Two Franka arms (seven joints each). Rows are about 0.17 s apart.
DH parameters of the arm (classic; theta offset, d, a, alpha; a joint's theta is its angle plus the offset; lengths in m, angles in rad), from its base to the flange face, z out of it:
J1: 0 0.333 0 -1.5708
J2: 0 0 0 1.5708
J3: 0 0.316 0.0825 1.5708
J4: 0 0 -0.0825 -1.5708
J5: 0 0.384 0 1.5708
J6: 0 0 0.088 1.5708
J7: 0 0.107 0 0
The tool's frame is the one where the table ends.
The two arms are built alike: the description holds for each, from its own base.
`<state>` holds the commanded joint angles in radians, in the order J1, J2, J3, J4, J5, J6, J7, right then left.
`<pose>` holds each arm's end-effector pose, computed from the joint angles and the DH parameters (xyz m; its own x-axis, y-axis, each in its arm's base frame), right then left.
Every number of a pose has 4 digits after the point.
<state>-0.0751 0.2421 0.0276 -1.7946 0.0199 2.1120 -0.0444 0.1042 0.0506 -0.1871 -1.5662 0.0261 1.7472 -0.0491</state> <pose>0.6311 -0.0302 0.4212 0.9970 -0.0145 0.0762 -0.0130 -0.9997 -0.0210 0.5851 -0.0435 0.6150 0.9906 -0.0362 0.1315 -0.0352 -0.9993 -0.0102</pose>
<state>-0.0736 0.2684 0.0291 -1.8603 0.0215 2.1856 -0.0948 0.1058 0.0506 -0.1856 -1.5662 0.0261 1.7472 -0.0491</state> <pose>0.6261 -0.0281 0.3808 0.9976 0.0365 0.0590 0.0377 -0.9991 -0.0205 0.5852 -0.0417 0.6150 0.9908 -0.0331 0.1315 -0.0321 -0.9994 -0.0103</pose>
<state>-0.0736 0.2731 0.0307 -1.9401 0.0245 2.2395 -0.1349 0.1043 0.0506 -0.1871 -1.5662 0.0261 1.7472 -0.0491</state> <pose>0.6118 -0.0263 0.3465 0.9967 0.0754 0.0297 0.0761 -0.9968 -0.0241 0.5851 -0.0434 0.6150 0.9907 -0.0361 0.1315 -0.0351 -0.9993 -0.0102</pose>
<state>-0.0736 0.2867 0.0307 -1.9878 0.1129 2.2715 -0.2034 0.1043 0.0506 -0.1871 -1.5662 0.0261 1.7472 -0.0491</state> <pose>0.6020 -0.0237 0.3202 0.9963 0.0856 0.0126 0.0864 -0.9918 -0.0939 0.5851 -0.0434 0.6150 0.9907 -0.0361 0.1315 -0.0351 -0.9993 -0.0102</pose>
